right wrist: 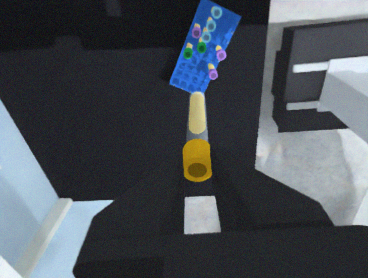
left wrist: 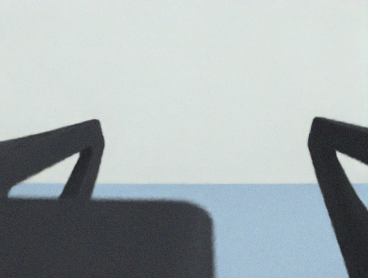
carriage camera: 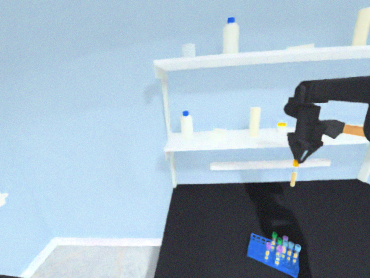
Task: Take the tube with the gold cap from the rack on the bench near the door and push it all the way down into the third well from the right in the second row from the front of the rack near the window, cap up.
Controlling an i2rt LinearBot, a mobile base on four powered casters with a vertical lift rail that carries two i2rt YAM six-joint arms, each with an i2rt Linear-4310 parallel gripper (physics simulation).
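Frame: origin at the left arm's base, x ahead, y left, z up, level; centimetres.
Seen in the pictures: left gripper, fingertip midpoint: (left wrist: 203, 130); right gripper, fingertip midpoint: (right wrist: 196, 152) (carriage camera: 298, 162).
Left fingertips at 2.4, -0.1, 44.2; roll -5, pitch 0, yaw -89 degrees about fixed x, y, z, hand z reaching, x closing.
Observation:
Pixels of each thing's top centre, then the offset from my left fingertips to it, as dx, dy, dz. "*": a spot on its surface instead. Level surfaces: height alone.
- tube, middle of its top: (right wrist: 197, 170) (carriage camera: 296, 160) +39.7, -69.9, -30.1
- blue rack, surface spot: (right wrist: 181, 75) (carriage camera: 255, 242) * +44.0, -60.9, -77.1
- black bench top, its level: dz -80.1
My right gripper (carriage camera: 297, 161) (right wrist: 196, 152) is shut on the gold cap of the tube (carriage camera: 293, 178) (right wrist: 197, 116). The tube hangs cap up below the fingertips, above the black bench. The blue rack (carriage camera: 257, 248) (right wrist: 181, 75) stands on the bench, below the tube in the carriage view and beyond it in the right wrist view. It holds several tubes with green, purple and light blue caps; its wells are too small to count clearly. My left gripper (left wrist: 203, 130) is open and empty, facing the wall and ceiling.
The black bench top (carriage camera: 210, 220) (right wrist: 100, 115) carries the rack. Behind it a white shelf unit (carriage camera: 200, 143) holds bottles and jars, and a white bar (carriage camera: 250, 165) runs below the lower shelf. A dark base part with white bars (right wrist: 310, 45) is at the right in the right wrist view.

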